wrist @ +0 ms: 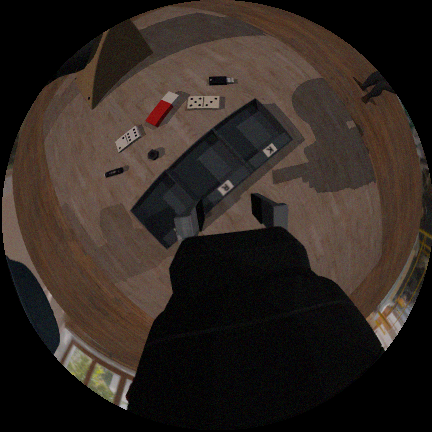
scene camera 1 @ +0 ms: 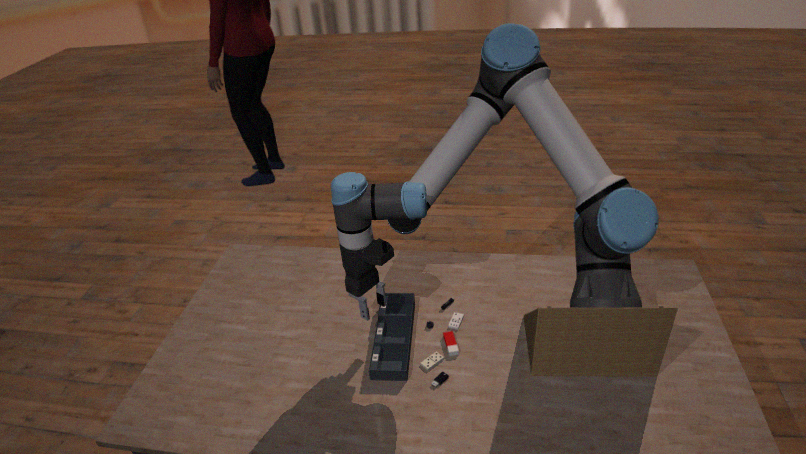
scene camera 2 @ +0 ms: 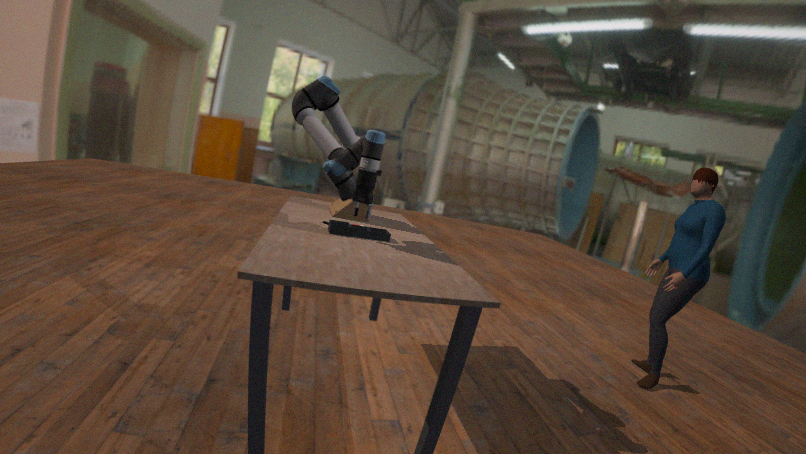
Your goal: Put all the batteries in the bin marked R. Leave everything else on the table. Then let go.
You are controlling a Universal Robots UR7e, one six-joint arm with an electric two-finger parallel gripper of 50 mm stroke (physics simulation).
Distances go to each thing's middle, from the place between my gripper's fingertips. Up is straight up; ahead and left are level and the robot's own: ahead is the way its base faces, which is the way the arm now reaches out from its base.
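Dark tray (scene camera 1: 390, 357): my hand is 4 cm past it, 1 cm to the right of it and 6 cm above it.
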